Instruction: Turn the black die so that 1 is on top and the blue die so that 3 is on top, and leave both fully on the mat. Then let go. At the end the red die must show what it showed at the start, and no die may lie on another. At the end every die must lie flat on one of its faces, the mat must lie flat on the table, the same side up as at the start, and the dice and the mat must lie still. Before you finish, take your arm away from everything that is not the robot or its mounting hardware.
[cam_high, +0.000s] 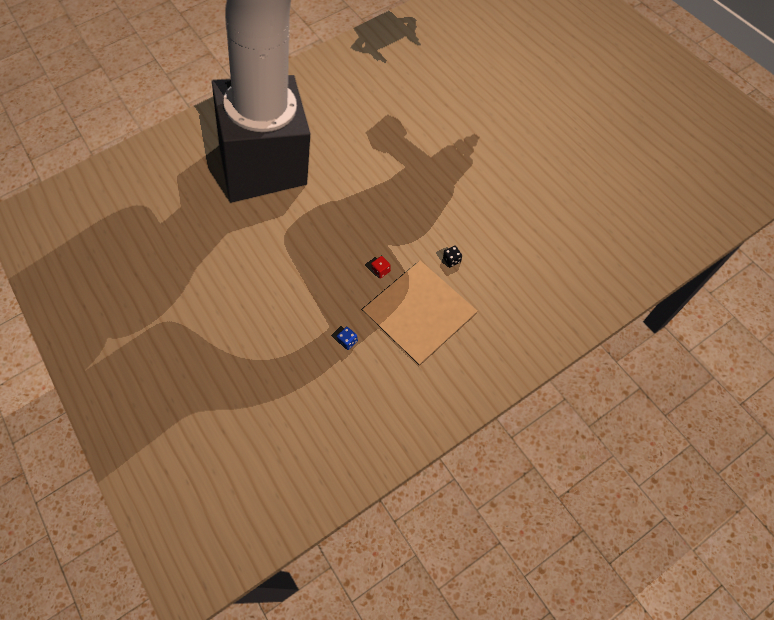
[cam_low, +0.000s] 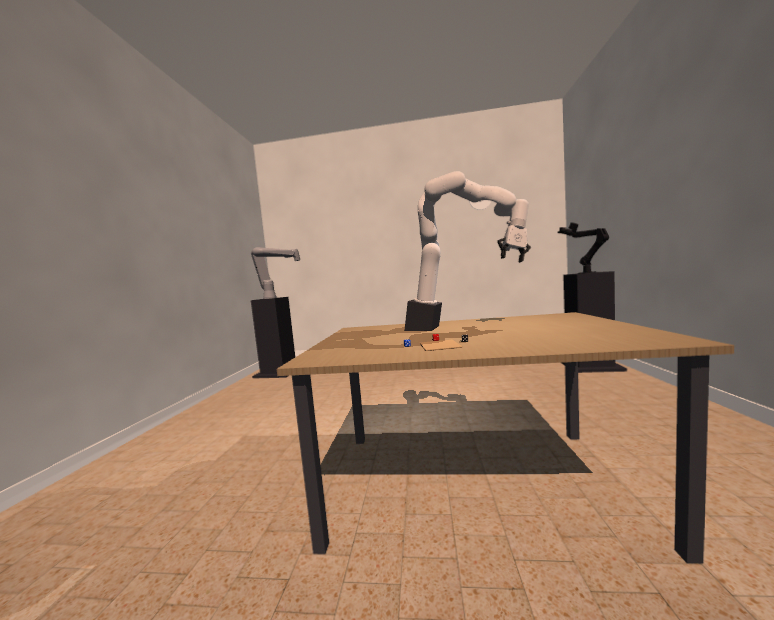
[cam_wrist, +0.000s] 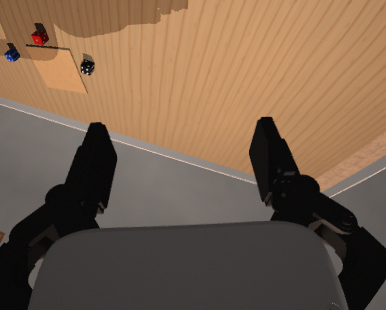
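My gripper is now 330 mm short of the blue die, 500 mm to the left of it and 320 mm above it. Also, from my hand: tan mat 350 mm ahead, 370 mm to the right, 330 mm below; red die 240 mm ahead, 380 mm to the right, 320 mm below; black die 290 mm ahead, 260 mm to the right, 320 mm below.
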